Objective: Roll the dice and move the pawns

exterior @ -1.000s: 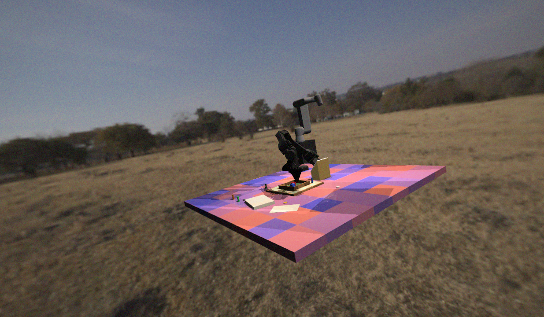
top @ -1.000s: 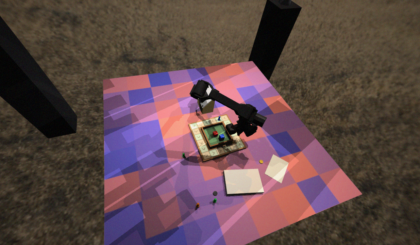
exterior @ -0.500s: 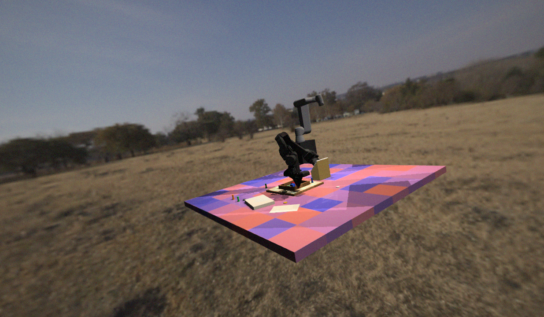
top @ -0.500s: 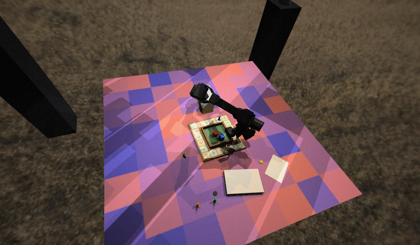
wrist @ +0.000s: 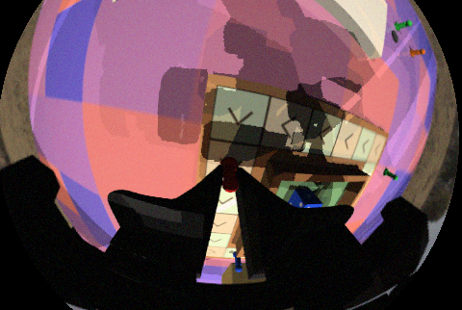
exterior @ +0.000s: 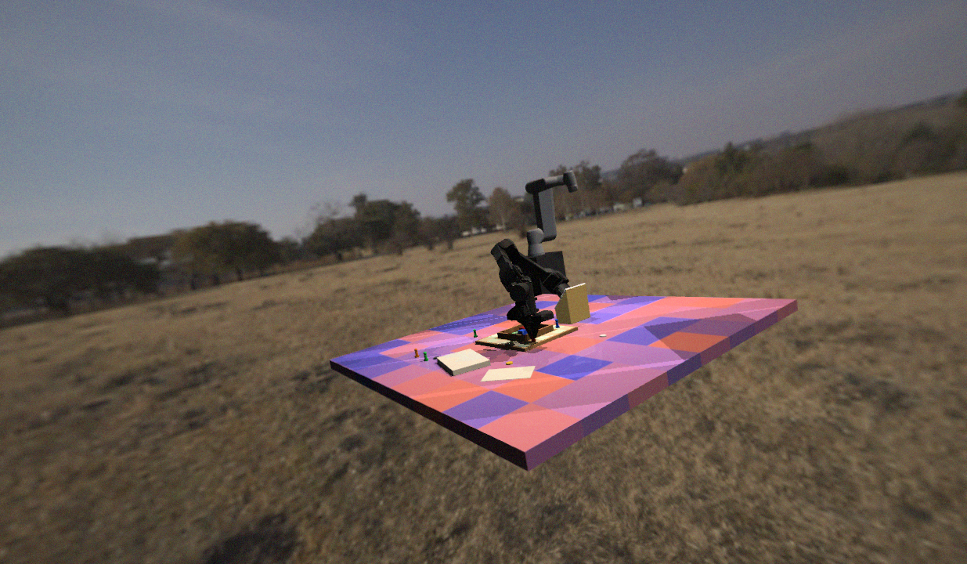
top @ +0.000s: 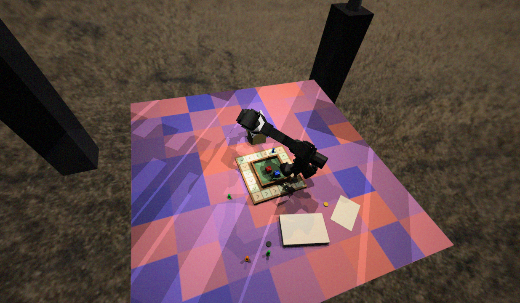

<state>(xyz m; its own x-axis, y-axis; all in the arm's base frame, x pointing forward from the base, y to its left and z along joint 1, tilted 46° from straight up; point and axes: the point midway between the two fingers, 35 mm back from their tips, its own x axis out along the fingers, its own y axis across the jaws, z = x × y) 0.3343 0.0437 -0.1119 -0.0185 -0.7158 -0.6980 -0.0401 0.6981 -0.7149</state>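
Now: gripper tip 10 mm below the red pawn. From my gripper tip the other things lie so: blue pawn: 180 mm behind, 50 mm to the right; thick white pad: 260 mm ahead, 90 mm to the right, 10 mm below; yellow disc: 180 mm ahead, 80 mm to the left, 20 mm below.
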